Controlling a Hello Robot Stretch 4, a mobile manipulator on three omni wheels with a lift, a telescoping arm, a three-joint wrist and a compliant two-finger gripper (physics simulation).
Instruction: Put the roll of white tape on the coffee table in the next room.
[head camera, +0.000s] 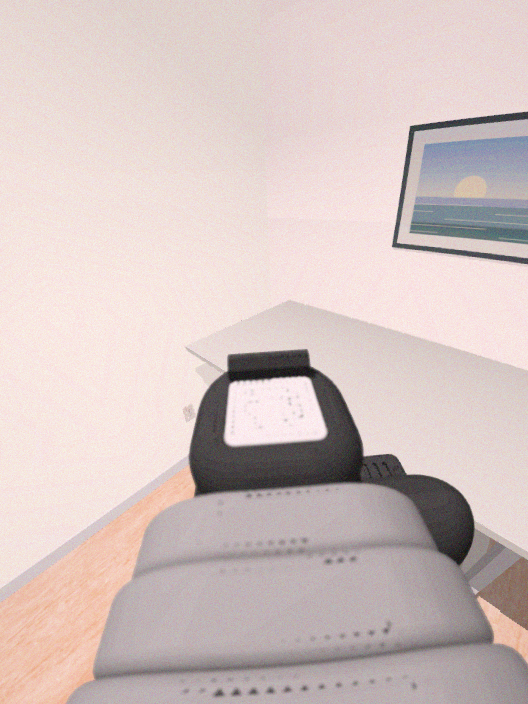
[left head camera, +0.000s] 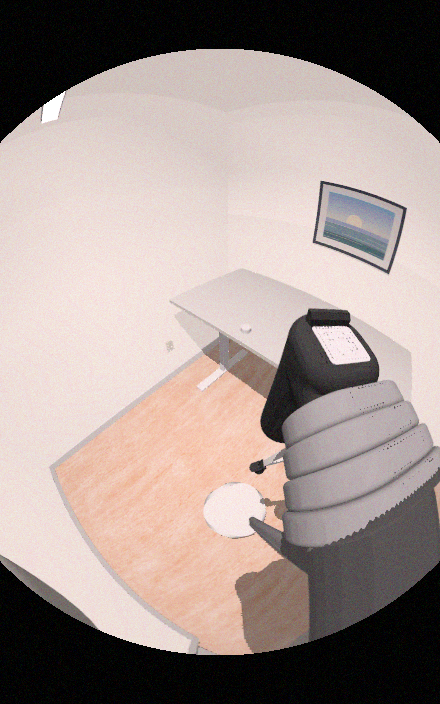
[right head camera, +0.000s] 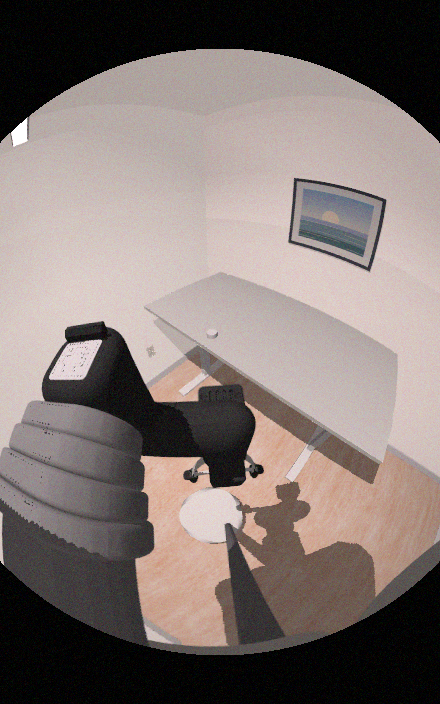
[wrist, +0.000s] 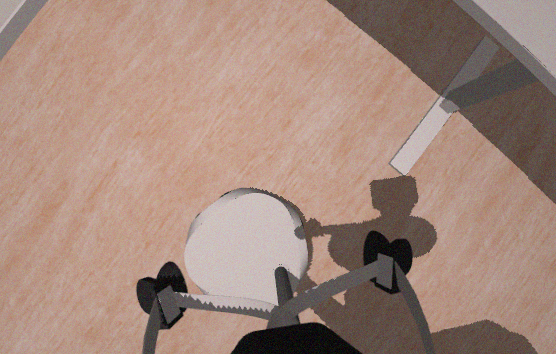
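Seen in the pictures: gripper, fingertip midpoint: (wrist: 274, 268); robot's base, link origin: (left head camera: 233, 508) (right head camera: 211, 513) (wrist: 249, 243).
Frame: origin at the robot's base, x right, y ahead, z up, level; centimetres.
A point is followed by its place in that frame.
Note:
The roll of white tape (left head camera: 245, 328) @(x 8.9, y 80.6, z 94.7 cm) (right head camera: 211, 333) @(x 9.0, y 80.6, z 94.7 cm) lies flat on the grey-white desk (head camera: 443, 409) @(x 56.3, y 66.3, z 92.3 cm) (left head camera: 233, 295) @(x 7.5, y 118.1, z 92.3 cm) (right head camera: 311, 358) @(x 54.6, y 61.8, z 92.3 cm), near its front edge and towards its left end. It does not show in the head or wrist view. My gripper (right head camera: 223, 473) @(x 8.8, y 16.4, z 104.4 cm) (wrist: 274, 268) @(x 8.8, y 16.4, z 104.4 cm) is open, its two dark fingertips wide apart with nothing between them. It points down over the floor in front of the desk, apart from the tape. In the left head view one fingertip shows beside the arm; in the head view the arm hides the gripper. A coffee table does not show.
A white round disc (left head camera: 233, 509) @(x -0.9, y 0.6, z 18.7 cm) (right head camera: 210, 515) @(x 0.0, y 0.2, z 18.7 cm) (wrist: 240, 245) @(x -1.5, y 3.2, z 18.7 cm), low at my base, lies below the gripper. A desk foot (left head camera: 211, 378) (right head camera: 303, 462) (wrist: 422, 137) stands on the wood floor. Walls meet behind the desk, with a framed sea picture (head camera: 471, 187) @(x 78.7, y 110.9, z 153.3 cm) (left head camera: 359, 226) @(x 81.3, y 108.1, z 150.6 cm) (right head camera: 337, 223) @(x 81.9, y 107.4, z 150.3 cm) on the right wall.

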